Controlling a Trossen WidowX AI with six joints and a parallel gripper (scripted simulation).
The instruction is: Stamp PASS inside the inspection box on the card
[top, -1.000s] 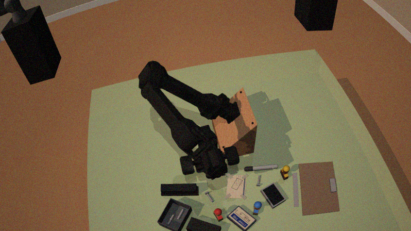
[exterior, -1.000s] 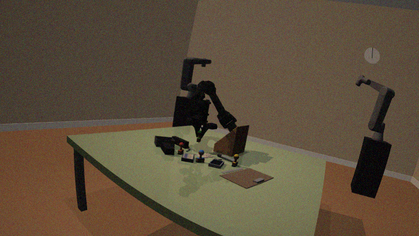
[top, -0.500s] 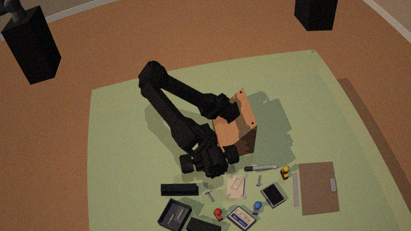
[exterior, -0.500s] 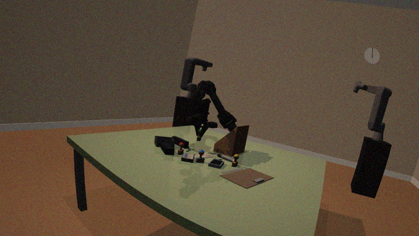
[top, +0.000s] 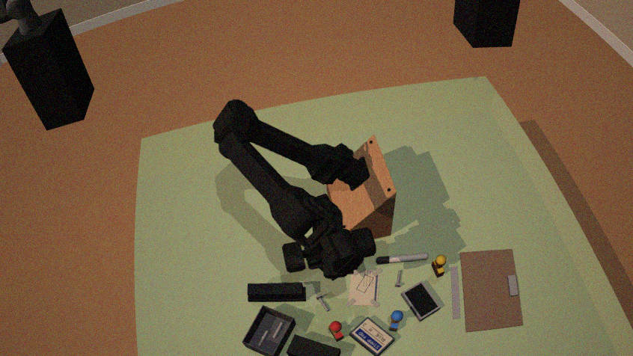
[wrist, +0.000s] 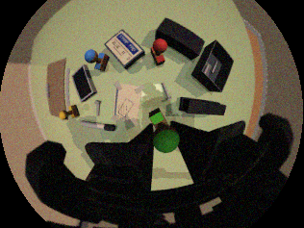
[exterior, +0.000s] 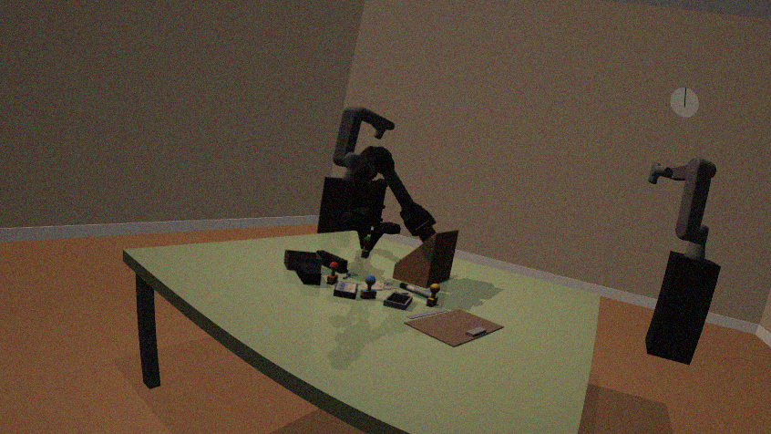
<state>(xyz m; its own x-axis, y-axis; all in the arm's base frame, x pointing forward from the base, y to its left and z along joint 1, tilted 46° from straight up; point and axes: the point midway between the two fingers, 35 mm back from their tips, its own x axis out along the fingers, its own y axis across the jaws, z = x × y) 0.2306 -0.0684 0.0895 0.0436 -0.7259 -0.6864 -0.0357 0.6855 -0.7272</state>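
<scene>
Now: gripper tip 20 cm to the right of the dark ink pad, 10 cm short of it and 9 cm above it. Also, from my gripper tip: pale card 10 cm below, 8 cm to the left, 2 cm ahead; red stamp 13 cm ahead, 7 cm below, 1 cm to the right; green-knobbed stamp right at my gripper tip.
</scene>
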